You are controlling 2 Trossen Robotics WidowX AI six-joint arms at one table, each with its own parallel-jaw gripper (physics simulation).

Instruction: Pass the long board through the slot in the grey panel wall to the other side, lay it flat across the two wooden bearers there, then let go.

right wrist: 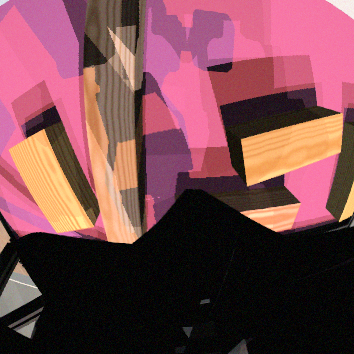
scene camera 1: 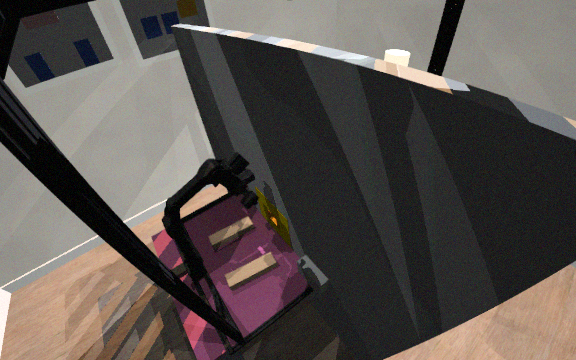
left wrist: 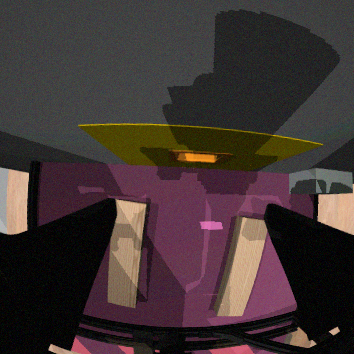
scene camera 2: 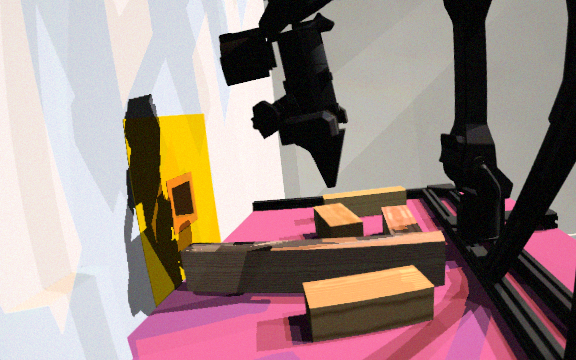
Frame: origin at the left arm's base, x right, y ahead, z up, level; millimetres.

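Seen in the pictures: left gripper, fingertip midpoint: (left wrist: 194,210); right gripper, fingertip midpoint: (right wrist: 191,197) (scene camera 2: 331,187); left arm's base, origin of the base link: (scene camera 1: 198,273) (left wrist: 171,341); right arm's base, origin of the base link: (scene camera 2: 482,235).
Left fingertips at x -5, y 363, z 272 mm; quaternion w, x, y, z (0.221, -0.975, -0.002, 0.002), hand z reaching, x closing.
Offsets run from my left fingertips to a thing's top centre. "spot": to the spot under its first point.
The long board @[dx +93, dy +307, dz -234 mm] (scene camera 2: 315,270) (right wrist: 114,100) stands on its narrow edge on the pink mat, one end near the yellow plate of the wall. My right gripper (scene camera 2: 331,185) (right wrist: 191,197) is shut and empty, pointing down above the mat; in the right wrist view the board lies left of its tips. The orange-rimmed slot @[spot: dx +31, dy +122, dz -215 mm] (scene camera 2: 185,223) (scene camera 1: 273,220) (left wrist: 197,157) opens through the grey panel wall (scene camera 1: 380,200) (left wrist: 100,65). On the other side, two wooden bearers @[dx -101, dy -125, dz -253 mm] (scene camera 1: 231,232) @[dx +148, dy -151, dz -253 mm] (scene camera 1: 251,270) (left wrist: 127,260) (left wrist: 241,265) lie apart. My left gripper (scene camera 1: 249,189) (left wrist: 194,210) is open and empty above them, near the wall.
On the board's side, a wooden block @[dx +184, dy +377, dz -253 mm] (scene camera 2: 370,295) (right wrist: 50,175) lies in front of the board. Blocks @[dx -90, dy +331, dz -244 mm] (scene camera 2: 337,215) @[dx -40, dy +432, dz -247 mm] (scene camera 2: 400,220) @[dx -259, dy +380, dz -247 mm] (scene camera 2: 365,201) lie behind it. A pale grey foot @[spot: dx +354, dy +50, dz -191 mm] (scene camera 1: 314,270) (left wrist: 322,181) stands at the wall's base. Black rails (scene camera 2: 520,260) edge the mat.
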